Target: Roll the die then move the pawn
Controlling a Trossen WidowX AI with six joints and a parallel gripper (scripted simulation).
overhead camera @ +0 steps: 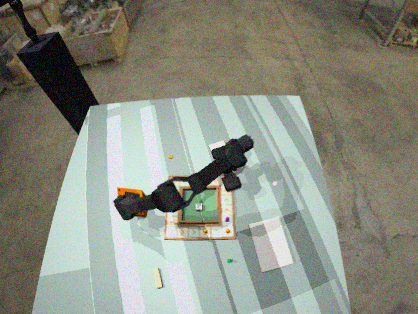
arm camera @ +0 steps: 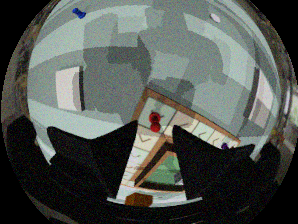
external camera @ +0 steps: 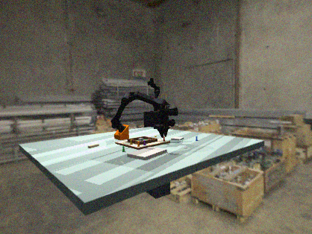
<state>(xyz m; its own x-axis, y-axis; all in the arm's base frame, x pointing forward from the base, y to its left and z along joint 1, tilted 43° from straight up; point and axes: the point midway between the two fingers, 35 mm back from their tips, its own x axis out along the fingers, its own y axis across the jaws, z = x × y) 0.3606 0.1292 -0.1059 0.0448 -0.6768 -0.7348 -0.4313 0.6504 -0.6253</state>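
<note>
My gripper tip is 1 cm above the red pawn. From my gripper tip the other things lie so: white die: 14 cm to the right, 9 cm behind, 1 cm below; then purple pawn: 18 cm to the right, 3 cm ahead, 1 cm below; then orange pawn: 23 cm to the right, 3 cm ahead, 1 cm below.
</note>
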